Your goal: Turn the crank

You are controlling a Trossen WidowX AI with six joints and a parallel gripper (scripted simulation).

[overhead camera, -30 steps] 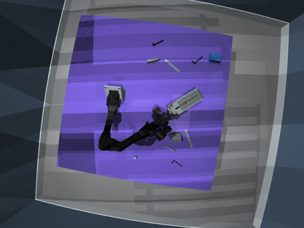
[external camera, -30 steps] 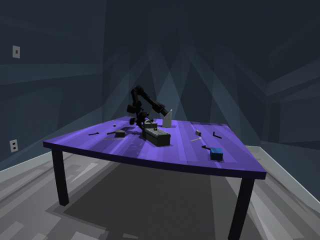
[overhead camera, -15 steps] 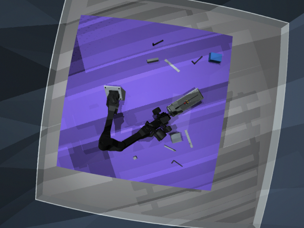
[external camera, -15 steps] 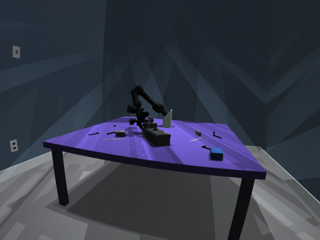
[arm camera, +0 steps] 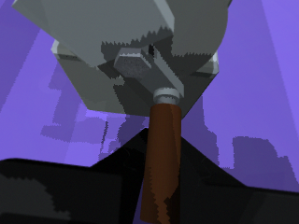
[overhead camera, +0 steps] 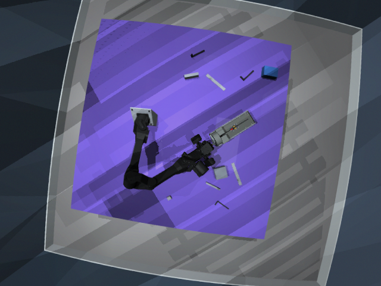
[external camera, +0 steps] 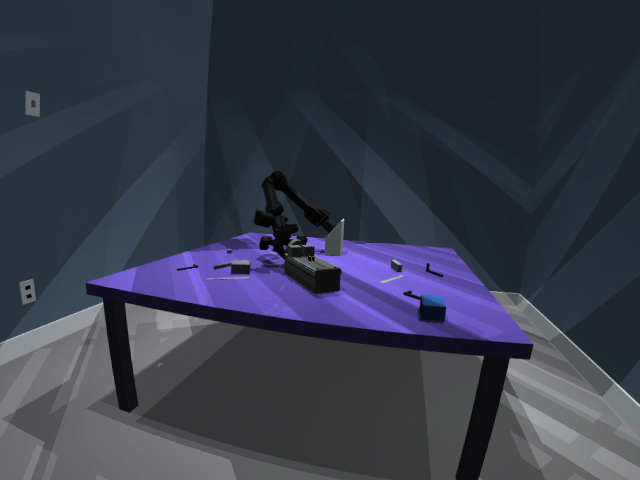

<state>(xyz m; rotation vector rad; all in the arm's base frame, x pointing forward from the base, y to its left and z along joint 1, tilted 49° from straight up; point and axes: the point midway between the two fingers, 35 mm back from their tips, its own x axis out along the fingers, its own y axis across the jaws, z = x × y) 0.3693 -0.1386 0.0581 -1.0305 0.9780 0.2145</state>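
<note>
Right now my gripper tip is 30 mm below the brown crank handle, 10 mm to the left of it and 10 mm past it. Also, from my gripper tip: dark L-shaped key (370 mm to the right, 90 mm ahead, 40 mm below); red pointer (110 mm ahead, 100 mm to the left, 40 mm above); grey block (160 mm to the right, 80 mm ahead, 20 mm below).
</note>
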